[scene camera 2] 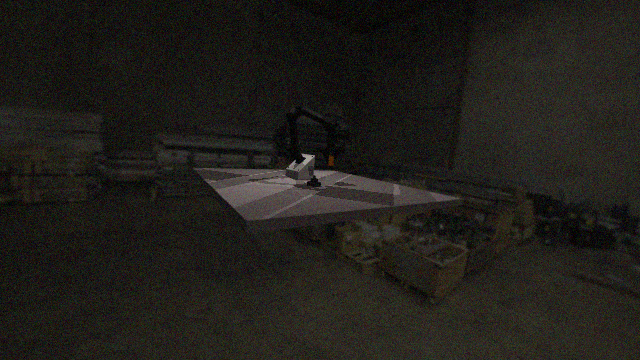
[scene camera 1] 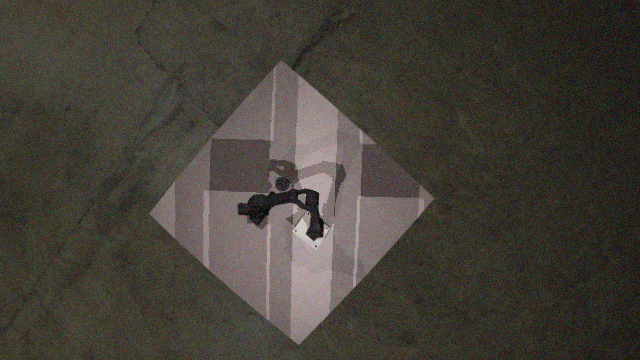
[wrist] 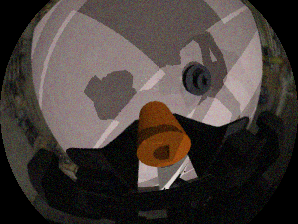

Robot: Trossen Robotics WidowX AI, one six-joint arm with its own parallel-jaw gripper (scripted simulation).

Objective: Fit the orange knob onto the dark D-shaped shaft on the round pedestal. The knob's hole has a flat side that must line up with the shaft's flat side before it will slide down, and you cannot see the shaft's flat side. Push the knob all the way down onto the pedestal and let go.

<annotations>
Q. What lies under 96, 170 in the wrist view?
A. My gripper.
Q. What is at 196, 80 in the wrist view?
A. A dark pedestal.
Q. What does my gripper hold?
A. An orange knob.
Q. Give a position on an orange knob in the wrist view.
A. At 162, 141
</annotations>
